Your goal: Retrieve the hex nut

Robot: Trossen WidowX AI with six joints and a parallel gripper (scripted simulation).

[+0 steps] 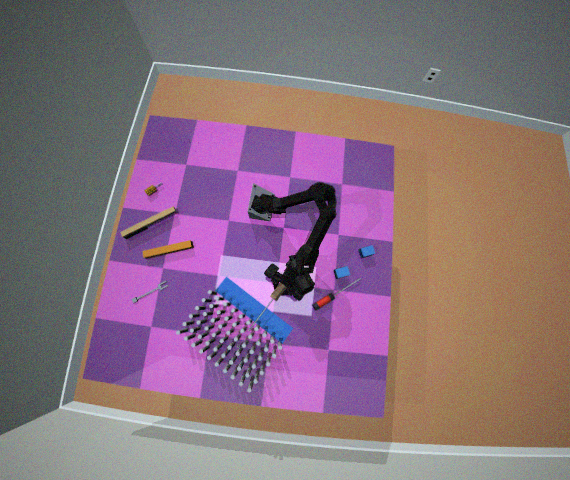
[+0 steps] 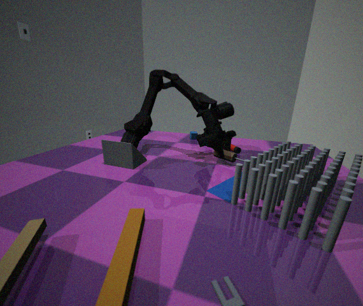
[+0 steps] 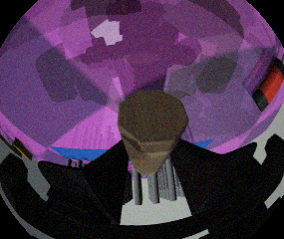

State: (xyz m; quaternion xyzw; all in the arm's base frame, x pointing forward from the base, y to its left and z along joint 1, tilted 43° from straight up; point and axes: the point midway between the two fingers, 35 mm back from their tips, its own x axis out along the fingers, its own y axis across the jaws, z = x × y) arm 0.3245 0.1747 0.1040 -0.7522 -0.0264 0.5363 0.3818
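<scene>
Right now the blue taped strip is 10 cm ahead of my gripper tip, 8 cm to the right of it and 3 cm below it. From my gripper tip the other things lie so: hook tool 9 cm ahead, 4 cm to the right; then small wrench 16 cm ahead, 55 cm to the right, 3 cm below; then orange bar 5 cm behind, 53 cm to the right, 1 cm below.
</scene>
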